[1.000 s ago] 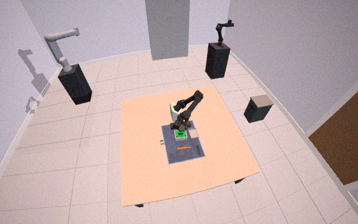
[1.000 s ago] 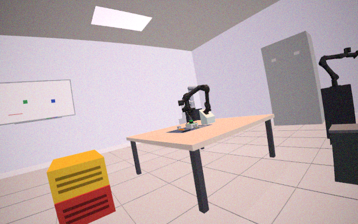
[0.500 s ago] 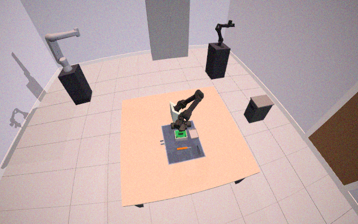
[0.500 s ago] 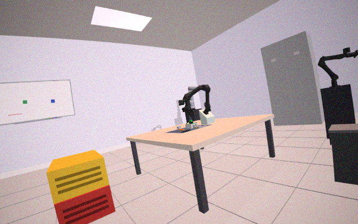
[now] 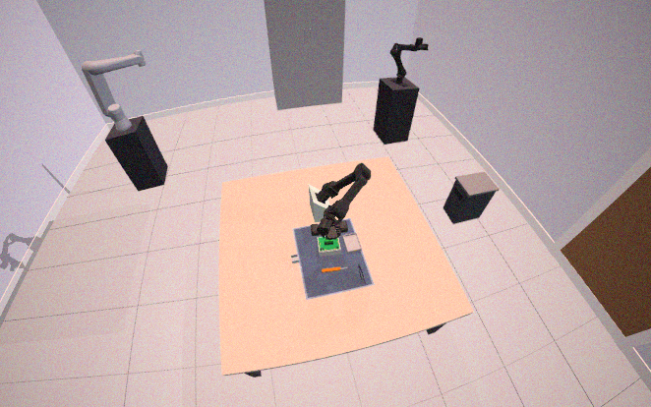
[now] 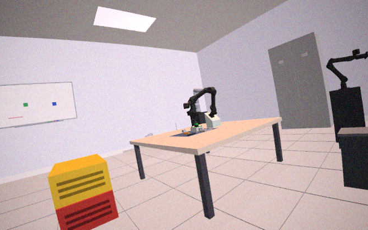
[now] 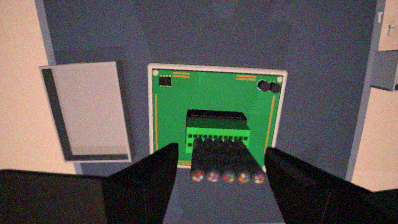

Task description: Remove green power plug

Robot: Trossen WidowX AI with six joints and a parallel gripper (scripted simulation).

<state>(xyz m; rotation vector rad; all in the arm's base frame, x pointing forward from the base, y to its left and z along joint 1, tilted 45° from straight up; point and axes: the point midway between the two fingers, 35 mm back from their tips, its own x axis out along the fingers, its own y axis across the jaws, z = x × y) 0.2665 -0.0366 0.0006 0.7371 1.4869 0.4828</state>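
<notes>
Now: the green power plug 30 mm below my gripper tip. Round my gripper tip: blue mat (120 mm below, 40 mm ahead).
</notes>
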